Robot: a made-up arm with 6 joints.
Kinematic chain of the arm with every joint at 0, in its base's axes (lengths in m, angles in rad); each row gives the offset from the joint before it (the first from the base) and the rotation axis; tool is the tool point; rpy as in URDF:
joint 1: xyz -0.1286 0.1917 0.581 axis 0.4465 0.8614 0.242
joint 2: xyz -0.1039 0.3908 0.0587 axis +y
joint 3: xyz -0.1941 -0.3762 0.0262 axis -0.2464 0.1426 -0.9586
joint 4: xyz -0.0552 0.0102 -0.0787 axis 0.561 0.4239 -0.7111
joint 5: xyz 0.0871 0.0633 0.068 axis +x
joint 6: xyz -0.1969 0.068 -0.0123 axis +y
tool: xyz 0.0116 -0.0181 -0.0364 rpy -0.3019 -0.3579 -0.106
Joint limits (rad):
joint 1: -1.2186..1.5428
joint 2: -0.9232..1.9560
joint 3: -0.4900..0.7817
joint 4: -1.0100..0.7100
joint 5: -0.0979..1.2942
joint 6: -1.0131..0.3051
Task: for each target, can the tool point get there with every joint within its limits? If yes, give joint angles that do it. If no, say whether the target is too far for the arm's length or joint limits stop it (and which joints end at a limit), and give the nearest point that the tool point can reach.
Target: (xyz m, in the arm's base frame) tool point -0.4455 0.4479 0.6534
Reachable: yes | joints -0.6113 0.7006 0.1928 0.4226 1.1425 -0.0651
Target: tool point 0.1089 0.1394 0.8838
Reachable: yes | joints 1.0895 1.2910 -0.1780 0.4480 1.1515 -0.6957
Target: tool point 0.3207 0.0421 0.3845
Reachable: no: joint limits stop it (at a limit: joint 1, joint 2, joint 3, joint 5, joint 6) | nearest point 0.3085 0.0716 0.6054 | short by 0.223 m
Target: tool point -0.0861 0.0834 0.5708
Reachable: no: joint limits stop it (at a limit: joint 1, joint 2, joint 3, joint 4, joint 6) | nearest point 0.0607 0.2468 0.6544 | short by 0.235 m
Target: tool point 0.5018 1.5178 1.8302
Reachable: no: too far | nearest point -0.0687 0.3544 1.0025 | short by 1.538 m
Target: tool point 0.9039 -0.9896 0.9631
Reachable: no: too far | nearest point 0.2253 -0.1430 0.8265 | short by 1.094 m
